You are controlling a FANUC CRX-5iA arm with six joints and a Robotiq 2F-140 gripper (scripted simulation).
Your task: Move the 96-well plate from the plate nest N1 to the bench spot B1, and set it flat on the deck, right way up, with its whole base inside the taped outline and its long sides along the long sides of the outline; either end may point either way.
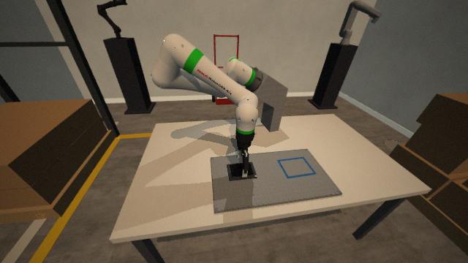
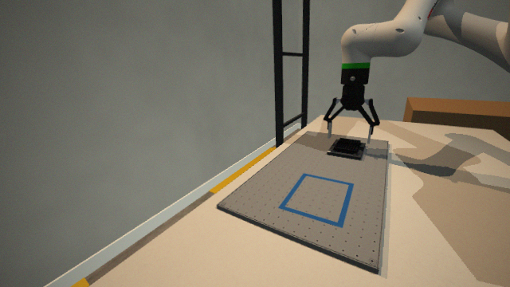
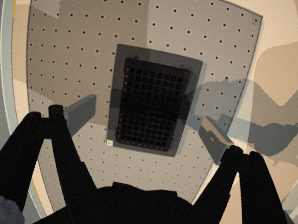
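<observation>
The black 96-well plate lies 30 mm below my hand. The rest, counted from my hand: dark plate nest N1 (50 mm below).
</observation>
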